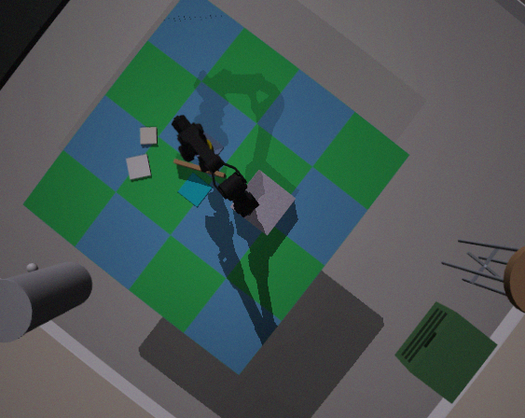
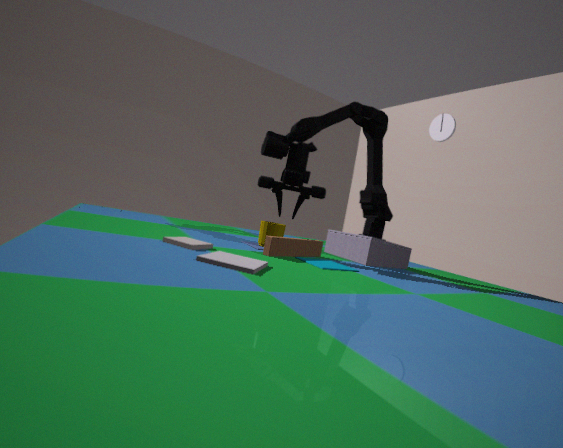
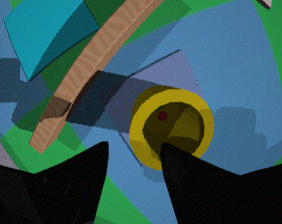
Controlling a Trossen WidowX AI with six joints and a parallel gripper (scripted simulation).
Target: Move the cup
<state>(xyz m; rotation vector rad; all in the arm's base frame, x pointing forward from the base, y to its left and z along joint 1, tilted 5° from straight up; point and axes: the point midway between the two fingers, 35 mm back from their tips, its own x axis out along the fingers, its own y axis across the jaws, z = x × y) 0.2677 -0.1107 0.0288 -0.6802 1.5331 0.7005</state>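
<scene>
Now: the yellow cup 60 mm below my gripper tip, 20 mm to the right of it and 20 mm ahead of it. Round my gripper tip: purple pad: 100 mm below, 30 mm ahead, 20 mm to the right; teal pad: 170 mm to the left, 100 mm below, 20 mm behind; wooden block: 80 mm below, 70 mm to the left, 10 mm ahead.
</scene>
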